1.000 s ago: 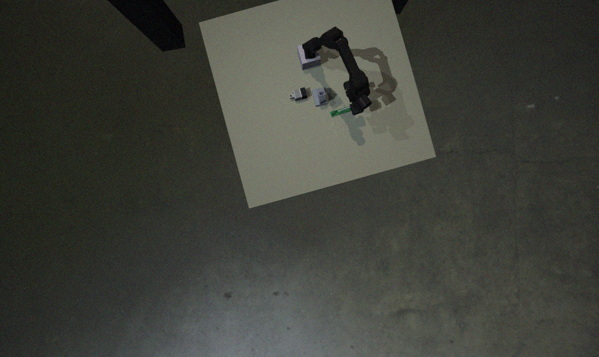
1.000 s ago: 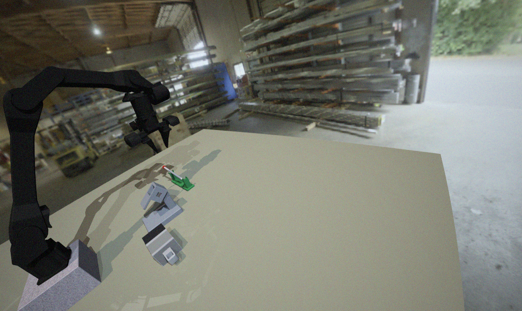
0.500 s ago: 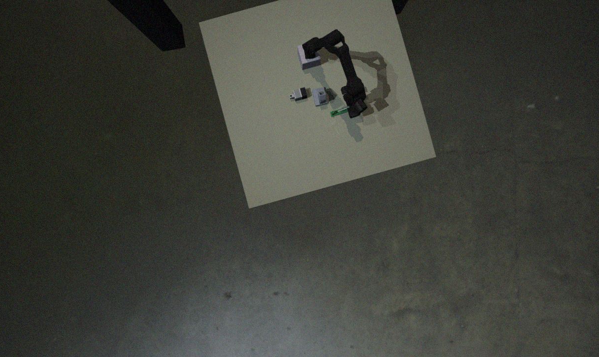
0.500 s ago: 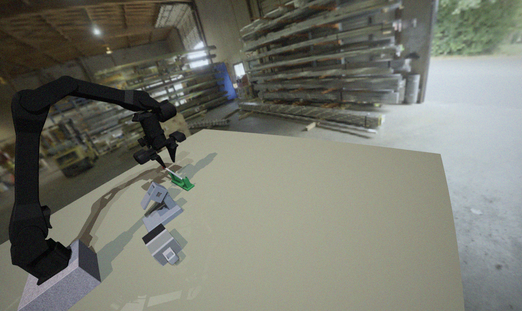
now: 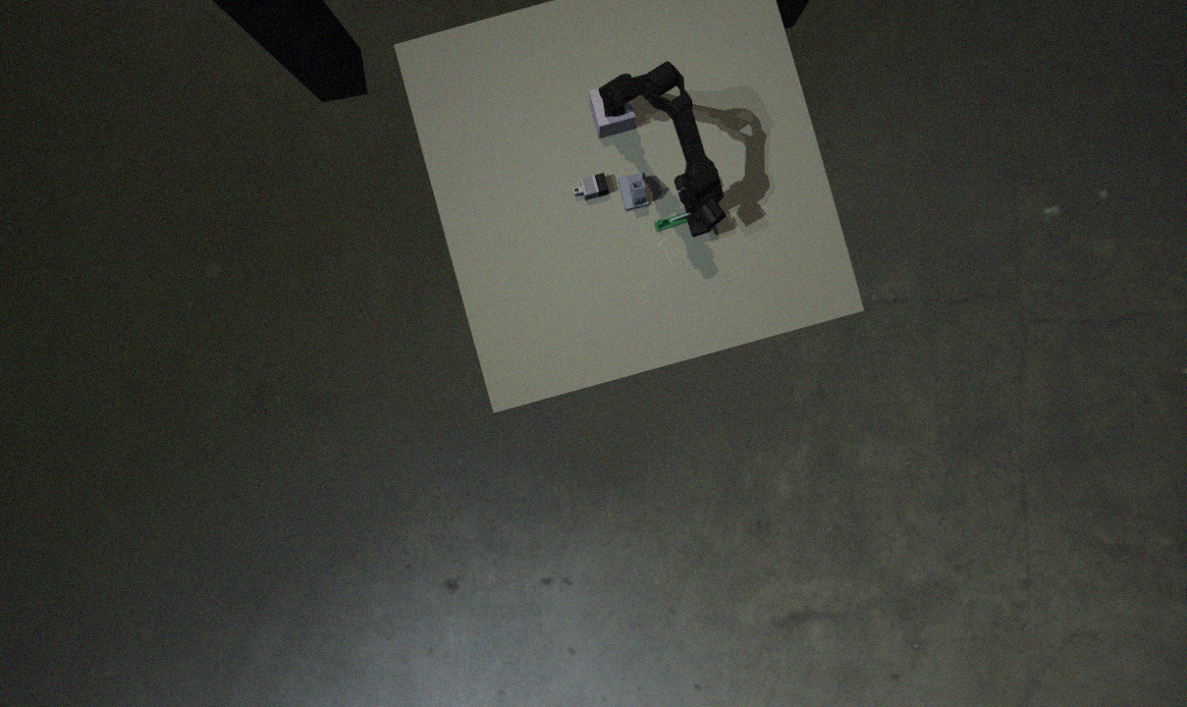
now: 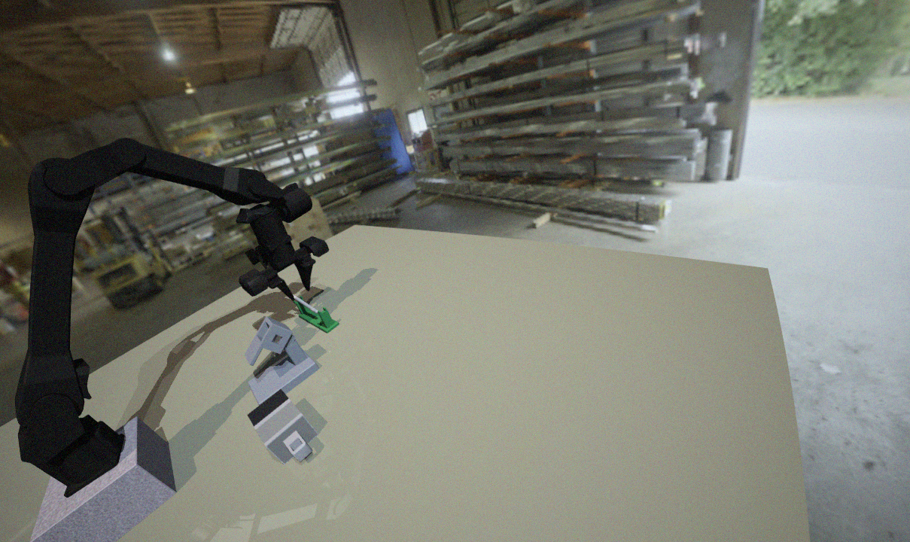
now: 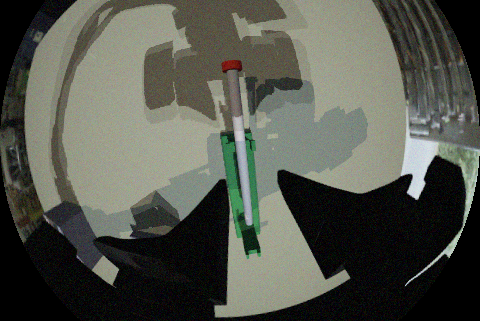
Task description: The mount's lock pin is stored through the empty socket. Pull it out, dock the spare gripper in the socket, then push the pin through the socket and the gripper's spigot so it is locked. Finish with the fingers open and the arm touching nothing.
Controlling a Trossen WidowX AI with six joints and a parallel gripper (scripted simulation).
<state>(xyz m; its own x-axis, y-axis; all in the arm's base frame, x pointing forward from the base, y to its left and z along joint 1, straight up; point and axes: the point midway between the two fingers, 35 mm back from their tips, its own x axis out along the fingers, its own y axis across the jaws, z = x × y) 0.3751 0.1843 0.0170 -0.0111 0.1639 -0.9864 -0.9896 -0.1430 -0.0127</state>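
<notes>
Right now my gripper tip is 40 mm to the left of the green cradle and 30 mm above it. From my gripper tip the other things lie so: mount (160 mm to the right, 110 mm behind); then dark grey spare gripper (310 mm to the right, 150 mm behind, 30 mm below).
</notes>
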